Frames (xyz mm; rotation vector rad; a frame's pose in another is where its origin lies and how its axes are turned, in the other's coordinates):
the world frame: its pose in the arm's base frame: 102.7 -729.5 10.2 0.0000 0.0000 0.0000
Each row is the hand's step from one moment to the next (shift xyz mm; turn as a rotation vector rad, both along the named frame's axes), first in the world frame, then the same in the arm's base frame.
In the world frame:
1: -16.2 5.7 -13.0 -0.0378 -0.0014 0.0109
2: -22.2 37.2 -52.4 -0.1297 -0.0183 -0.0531
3: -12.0 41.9 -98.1 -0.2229 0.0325 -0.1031
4: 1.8 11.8 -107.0 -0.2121 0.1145 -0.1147
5: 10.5 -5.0 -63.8 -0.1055 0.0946 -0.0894
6: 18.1 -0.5 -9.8 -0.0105 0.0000 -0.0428
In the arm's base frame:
1: -16.2 5.7 -13.0 -0.0378 -0.0014 0.0109
2: -22.2 37.2 -52.4 -0.1297 -0.0183 -0.0531
3: -12.0 41.9 -98.1 -0.2229 0.0325 -0.1031
4: 1.8 11.8 -107.0 -0.2121 0.1145 -0.1147
5: 10.5 -5.0 -63.8 -0.1055 0.0946 -0.0894
6: 18.1 -0.5 -9.8 -0.0105 0.0000 -0.0428

